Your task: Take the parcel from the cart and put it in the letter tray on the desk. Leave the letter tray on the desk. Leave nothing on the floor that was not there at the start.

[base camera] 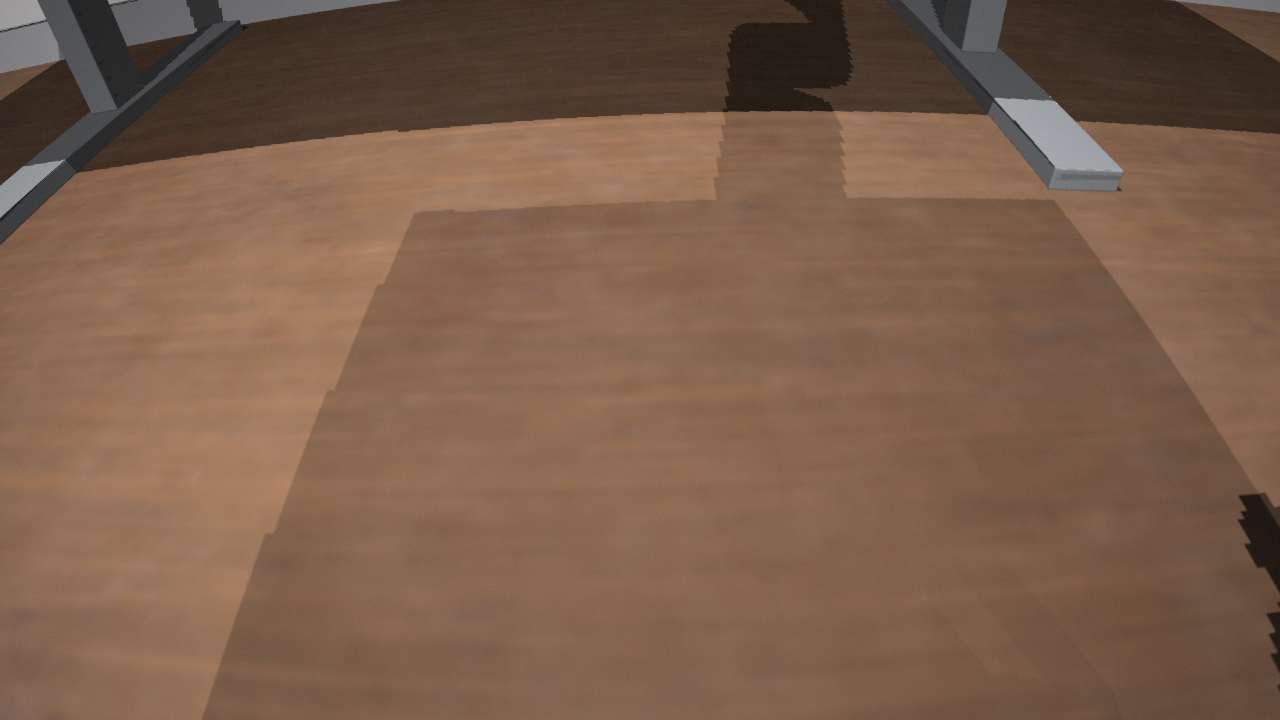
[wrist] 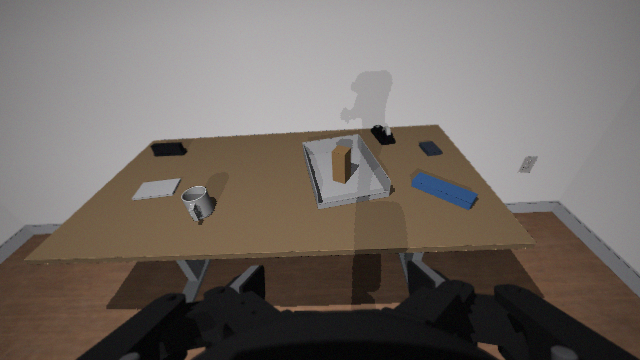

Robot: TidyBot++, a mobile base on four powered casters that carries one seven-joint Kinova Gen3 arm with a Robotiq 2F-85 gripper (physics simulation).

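Places are measured from the arm's base along level axes (x left, y ahead, z down), in centimetres.
Where they show: gripper, fingertip midpoint: (wrist: 335,279).
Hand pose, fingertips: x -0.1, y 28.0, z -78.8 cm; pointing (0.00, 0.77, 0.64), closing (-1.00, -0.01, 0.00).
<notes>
After its pixels a point has its place.
The parcel (wrist: 341,165) @(x -4.4, y 95.9, z -40.7 cm), an orange-brown upright block, stands inside the letter tray (wrist: 354,199) @(x -8.0, y 84.7, z -33.9 cm) in the wrist view. The tray is light grey with low walls and sits on the desk (wrist: 260,220) @(x 23.8, y 78.3, z -32.3 cm), right of its middle. My gripper (wrist: 335,279) @(x -0.1, y 28.0, z -78.8 cm) is open and empty. It is apart from the parcel and the tray, short of the desk's front edge in the wrist view. The cart does not show in either view. The parcel and tray do not show in the base camera view.
On the desk are a mug (wrist: 197,202) @(x 43.4, y 80.4, z -39.7 cm), a white flat pad (wrist: 157,189) @(x 68.5, y 96.7, z -33.3 cm), a black object (wrist: 169,149) @(x 76.1, y 124.5, z -35.7 cm), a tape dispenser (wrist: 383,135) @(x -25.9, y 126.0, z -35.9 cm), a dark blue block (wrist: 430,148) @(x -44.1, y 115.0, z -34.1 cm) and a long blue box (wrist: 444,190) @(x -38.5, y 85.6, z -35.3 cm). Desk feet (base camera: 1056,143) stand on the floor ahead. A wall (wrist: 250,65) @(x 34.4, y 145.4, z -65.9 cm) is behind.
</notes>
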